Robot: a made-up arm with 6 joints. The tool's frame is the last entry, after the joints. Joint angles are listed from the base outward. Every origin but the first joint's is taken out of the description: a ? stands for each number. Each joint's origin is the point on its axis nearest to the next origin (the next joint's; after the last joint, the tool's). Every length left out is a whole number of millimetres.
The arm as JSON. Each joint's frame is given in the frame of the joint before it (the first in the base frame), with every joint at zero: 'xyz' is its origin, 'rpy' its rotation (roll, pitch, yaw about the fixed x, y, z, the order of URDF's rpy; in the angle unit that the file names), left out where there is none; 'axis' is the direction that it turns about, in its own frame. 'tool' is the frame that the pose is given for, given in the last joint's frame.
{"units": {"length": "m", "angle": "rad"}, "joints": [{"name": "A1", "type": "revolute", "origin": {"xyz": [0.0, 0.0, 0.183]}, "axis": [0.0, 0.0, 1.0]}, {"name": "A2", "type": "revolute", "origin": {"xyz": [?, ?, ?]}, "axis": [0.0, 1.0, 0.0]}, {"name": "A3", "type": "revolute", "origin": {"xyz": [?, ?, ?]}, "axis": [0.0, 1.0, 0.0]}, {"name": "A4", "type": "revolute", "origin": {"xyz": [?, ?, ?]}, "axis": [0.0, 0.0, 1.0]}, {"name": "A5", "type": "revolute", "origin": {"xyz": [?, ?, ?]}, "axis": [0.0, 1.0, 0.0]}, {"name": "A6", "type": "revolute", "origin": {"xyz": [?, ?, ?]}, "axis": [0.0, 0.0, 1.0]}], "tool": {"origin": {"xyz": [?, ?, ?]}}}
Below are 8 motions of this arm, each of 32 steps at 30 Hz.
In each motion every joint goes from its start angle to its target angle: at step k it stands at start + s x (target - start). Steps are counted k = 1, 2, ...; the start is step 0. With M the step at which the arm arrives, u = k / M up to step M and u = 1 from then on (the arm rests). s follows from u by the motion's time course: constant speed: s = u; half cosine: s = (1 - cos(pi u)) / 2; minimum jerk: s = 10 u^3 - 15 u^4 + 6 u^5.
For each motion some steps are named. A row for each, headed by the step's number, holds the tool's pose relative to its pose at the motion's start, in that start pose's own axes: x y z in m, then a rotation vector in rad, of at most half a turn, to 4 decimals.
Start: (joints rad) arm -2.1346 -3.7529 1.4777 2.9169 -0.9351 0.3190
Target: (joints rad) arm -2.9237 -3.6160 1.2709 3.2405 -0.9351 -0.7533
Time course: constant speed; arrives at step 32
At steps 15, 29, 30, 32:
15: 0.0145 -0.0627 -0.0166 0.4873 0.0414 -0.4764
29: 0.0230 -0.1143 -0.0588 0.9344 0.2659 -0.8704
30: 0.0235 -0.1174 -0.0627 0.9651 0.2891 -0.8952
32: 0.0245 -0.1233 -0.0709 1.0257 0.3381 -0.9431

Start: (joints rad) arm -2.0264 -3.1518 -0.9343 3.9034 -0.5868 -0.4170
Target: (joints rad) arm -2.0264 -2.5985 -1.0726 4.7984 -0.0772 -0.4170
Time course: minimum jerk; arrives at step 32
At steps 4, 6, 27, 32:
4: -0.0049 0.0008 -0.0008 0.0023 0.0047 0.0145
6: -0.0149 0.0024 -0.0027 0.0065 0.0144 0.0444
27: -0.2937 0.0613 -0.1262 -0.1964 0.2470 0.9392
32: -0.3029 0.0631 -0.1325 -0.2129 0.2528 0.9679

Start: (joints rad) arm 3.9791 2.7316 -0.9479 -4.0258 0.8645 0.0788
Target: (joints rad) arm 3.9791 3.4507 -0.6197 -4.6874 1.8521 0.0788
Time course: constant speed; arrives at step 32
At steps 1, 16, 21, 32:
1: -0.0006 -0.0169 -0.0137 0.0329 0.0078 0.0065
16: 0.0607 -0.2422 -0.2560 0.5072 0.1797 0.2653
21: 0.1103 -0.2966 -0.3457 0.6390 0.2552 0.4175
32: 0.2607 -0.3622 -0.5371 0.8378 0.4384 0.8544

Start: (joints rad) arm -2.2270 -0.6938 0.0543 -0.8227 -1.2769 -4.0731
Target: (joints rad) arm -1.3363 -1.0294 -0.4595 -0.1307 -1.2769 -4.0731
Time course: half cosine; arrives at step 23
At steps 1, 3, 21, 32:
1: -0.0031 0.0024 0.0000 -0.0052 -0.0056 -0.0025
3: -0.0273 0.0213 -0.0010 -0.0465 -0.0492 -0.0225
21: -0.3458 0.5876 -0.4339 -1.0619 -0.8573 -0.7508
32: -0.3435 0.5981 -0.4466 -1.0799 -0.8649 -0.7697

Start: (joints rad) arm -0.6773 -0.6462 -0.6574 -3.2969 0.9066 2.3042
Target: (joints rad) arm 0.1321 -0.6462 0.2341 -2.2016 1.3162 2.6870
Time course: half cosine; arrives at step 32
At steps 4, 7, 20, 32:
4: 0.0249 -0.0066 -0.0109 0.0209 0.0554 0.0257
7: 0.0726 -0.0213 -0.0356 0.0702 0.1658 0.0725
20: 0.3074 -0.1644 -0.3460 0.7450 0.9657 0.2033
32: 0.2991 -0.2266 -0.5485 1.2396 1.3098 0.0572

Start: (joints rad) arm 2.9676 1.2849 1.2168 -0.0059 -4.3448 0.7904
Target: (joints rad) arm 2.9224 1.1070 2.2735 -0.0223 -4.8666 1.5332
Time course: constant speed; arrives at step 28
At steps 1, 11, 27, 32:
1: -0.0001 -0.0011 0.0100 0.0085 0.0095 0.0270
11: 0.0127 -0.0233 0.1141 0.1072 0.0919 0.2935
27: 0.0862 -0.1014 0.2778 0.3089 0.1700 0.7037
32: 0.0928 -0.1079 0.2871 0.3231 0.1725 0.7286

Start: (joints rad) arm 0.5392 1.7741 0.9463 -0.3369 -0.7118 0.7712
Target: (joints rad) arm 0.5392 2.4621 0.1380 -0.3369 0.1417 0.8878
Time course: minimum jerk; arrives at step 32
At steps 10, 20, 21, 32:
10: 0.0519 -0.0386 0.0143 0.0979 0.0905 0.0167
20: 0.2127 -0.1465 0.0033 0.4082 0.3490 0.0710
21: 0.2271 -0.1552 -0.0017 0.4375 0.3714 0.0762
32: 0.2902 -0.1919 -0.0323 0.5723 0.4710 0.0998

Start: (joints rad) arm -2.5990 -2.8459 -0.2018 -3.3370 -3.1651 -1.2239
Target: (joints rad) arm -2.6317 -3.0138 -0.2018 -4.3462 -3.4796 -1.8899
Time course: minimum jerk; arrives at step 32
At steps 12, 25, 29, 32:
12: -0.0151 -0.0376 -0.0026 0.0488 0.0208 0.0839
25: -0.0325 -0.1200 -0.0063 0.1489 0.2366 0.2606
29: -0.0332 -0.1271 -0.0067 0.1533 0.2703 0.2762
32: -0.0333 -0.1278 -0.0068 0.1537 0.2740 0.2779

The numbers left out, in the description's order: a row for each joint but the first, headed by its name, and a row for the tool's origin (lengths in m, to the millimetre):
A2: 0.0 0.035 0.0
A3: 0.0 0.0 0.451
A4: 0.0 0.0 0.339
A5: 0.0 0.0 0.0
A6: 0.0 0.0 0.12
tool: 0.0 0.0 0.0

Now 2 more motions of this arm.
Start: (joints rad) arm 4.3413 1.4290 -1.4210 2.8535 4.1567 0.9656
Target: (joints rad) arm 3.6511 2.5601 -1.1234 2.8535 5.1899 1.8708
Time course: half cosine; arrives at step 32
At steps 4, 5, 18, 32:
4: 0.0045 0.0098 0.0310 -0.0275 0.0177 0.0353
5: 0.0071 0.0161 0.0479 -0.0424 0.0275 0.0548
18: 0.0581 0.3539 0.3974 -0.3634 0.2805 0.5597
32: -0.0065 0.7303 0.4759 -0.5395 0.4591 0.9691

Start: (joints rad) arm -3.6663 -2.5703 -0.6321 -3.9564 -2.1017 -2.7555
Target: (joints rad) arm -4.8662 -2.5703 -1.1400 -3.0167 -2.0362 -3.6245
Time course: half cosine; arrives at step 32
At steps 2, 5, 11, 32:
2: 0.0021 0.0020 -0.0029 -0.0196 0.0041 -0.0153
5: 0.0130 0.0112 -0.0181 -0.1212 0.0230 -0.0933
11: 0.0559 0.0338 -0.0893 -0.5546 0.0558 -0.4030
32: 0.1226 -0.0997 -0.3213 -2.1926 -0.5007 -0.9708

